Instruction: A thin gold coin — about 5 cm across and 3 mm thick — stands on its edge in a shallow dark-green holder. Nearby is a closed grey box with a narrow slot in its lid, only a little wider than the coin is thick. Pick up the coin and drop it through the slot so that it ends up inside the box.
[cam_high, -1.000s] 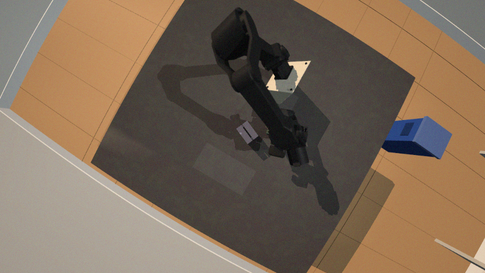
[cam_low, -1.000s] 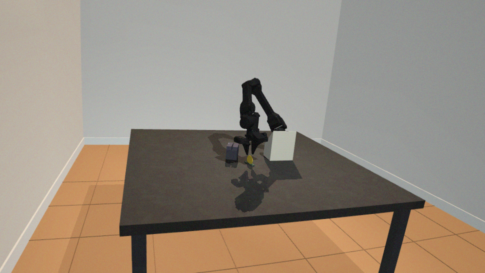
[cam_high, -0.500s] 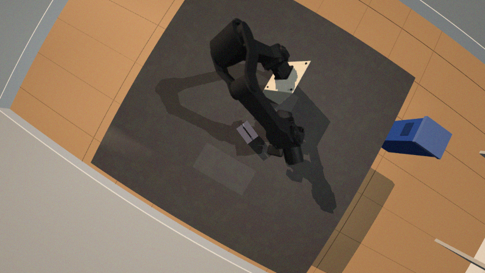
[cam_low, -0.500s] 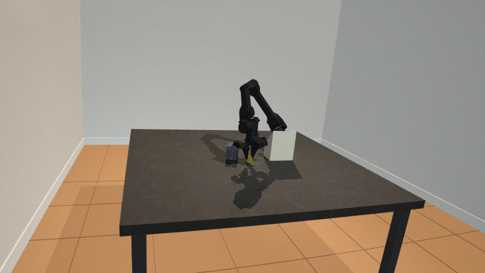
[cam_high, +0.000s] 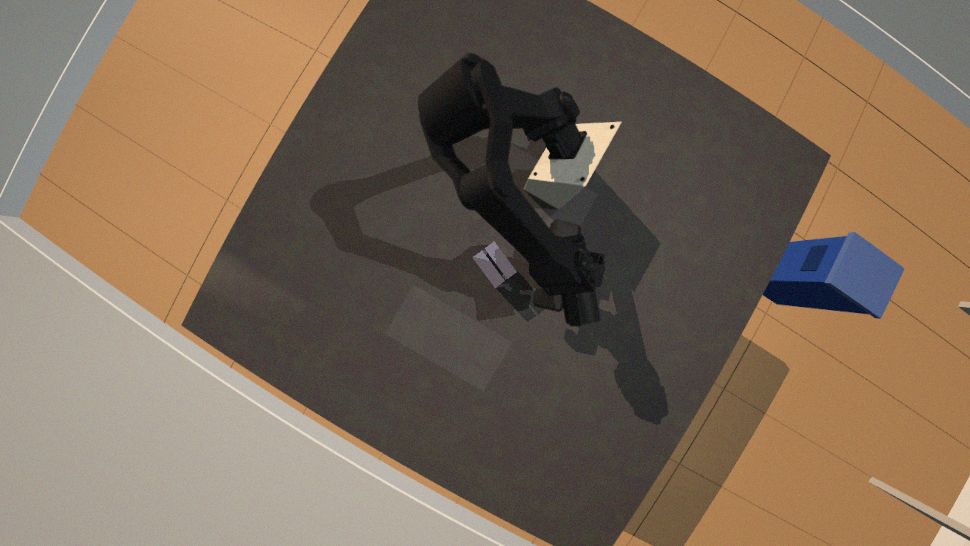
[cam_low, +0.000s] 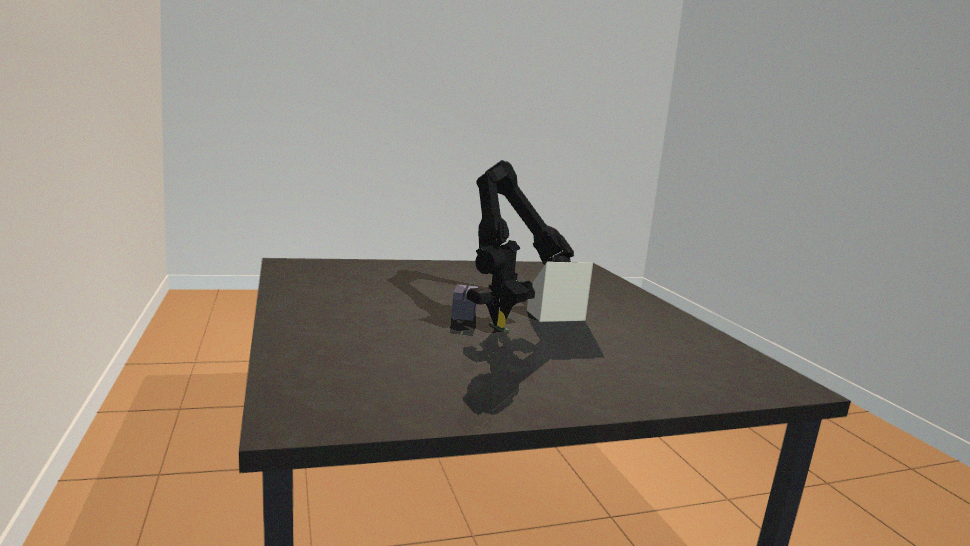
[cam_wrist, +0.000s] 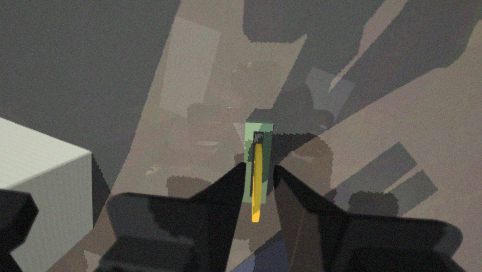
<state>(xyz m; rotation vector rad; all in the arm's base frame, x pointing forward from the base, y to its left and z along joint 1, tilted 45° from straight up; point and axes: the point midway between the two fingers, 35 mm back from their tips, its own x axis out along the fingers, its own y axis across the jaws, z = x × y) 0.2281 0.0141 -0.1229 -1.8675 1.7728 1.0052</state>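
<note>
Now: gripper tip 1 cm below the gold coin.
</note>
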